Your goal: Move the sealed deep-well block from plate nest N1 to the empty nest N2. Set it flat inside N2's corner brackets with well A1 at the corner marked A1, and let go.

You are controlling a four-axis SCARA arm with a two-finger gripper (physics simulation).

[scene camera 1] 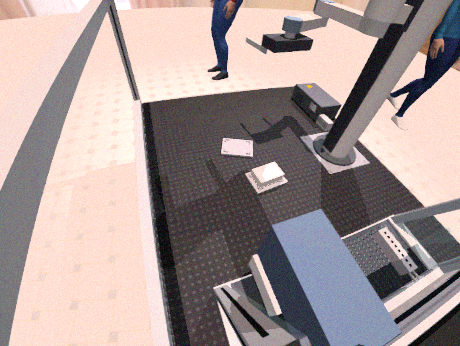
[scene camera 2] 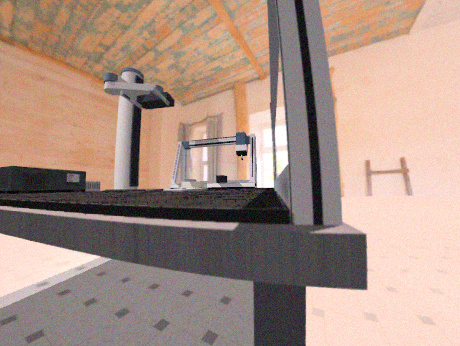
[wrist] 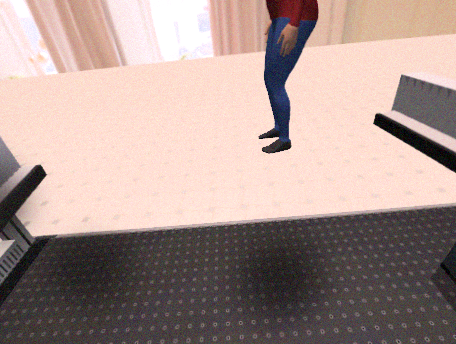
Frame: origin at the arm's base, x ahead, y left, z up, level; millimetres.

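Seen in the pictures: gripper, fingertip midpoint: (scene camera 2: 136, 90) (wrist: 215, 123); arm's base, origin of the base link: (scene camera 1: 333, 151).
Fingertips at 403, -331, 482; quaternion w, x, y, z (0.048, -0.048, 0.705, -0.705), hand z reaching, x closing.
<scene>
Offsets run from my fingertips to a thing's top centre, as dx, dy, dz. "spot": to the spot under its first point.
The sealed deep-well block @[+83, +413, -415] (scene camera 1: 271, 171) is a small pale block with a white top, lying flat on plate nest N1 @[spot: +65, +474, -461] (scene camera 1: 275, 187) near the middle of the dark mat. Empty nest N2 @[+141, +182, -451] (scene camera 1: 237, 148) is a flat pale plate with dark marks at its corners, farther back and to the left in scene camera 1. The A1 mark is too small to read. My gripper (scene camera 1: 280, 47) (scene camera 2: 157, 101) (wrist: 215, 123) is high above the mat, away from both nests. Its fingers stand wide apart in the wrist view, with no thing between them. Neither nest can be made out in the wrist view.
The arm's column (scene camera 1: 357, 115) (scene camera 2: 125, 145) stands right of the nests in scene camera 1. A dark box (scene camera 1: 316, 101) (scene camera 2: 42, 179) is behind it. A gantry machine with a blue housing @[spot: +345, +866, +19] (scene camera 1: 320, 270) is in front. A person (scene camera 1: 220, 37) (wrist: 282, 75) stands beyond the table.
</scene>
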